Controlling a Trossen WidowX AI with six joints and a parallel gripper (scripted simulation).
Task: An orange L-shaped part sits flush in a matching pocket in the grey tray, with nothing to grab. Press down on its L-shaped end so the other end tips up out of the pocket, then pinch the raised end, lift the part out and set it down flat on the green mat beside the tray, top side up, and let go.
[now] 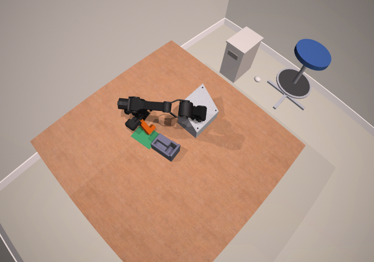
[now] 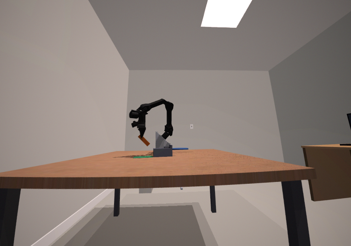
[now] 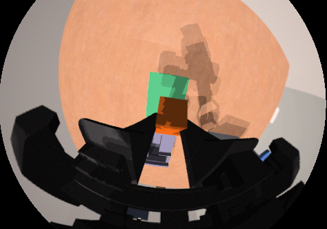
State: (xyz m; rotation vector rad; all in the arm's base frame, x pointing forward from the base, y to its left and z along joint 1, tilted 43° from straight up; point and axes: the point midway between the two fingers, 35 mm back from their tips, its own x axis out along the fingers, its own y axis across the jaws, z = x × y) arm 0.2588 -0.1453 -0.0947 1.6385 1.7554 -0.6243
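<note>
Now: the green mat 170 mm below my gripper tip and 20 mm to the left of it. The rest, counted from my gripper tip: orange L-shaped part (30 mm to the left, 30 mm below, 20 mm behind).
</note>
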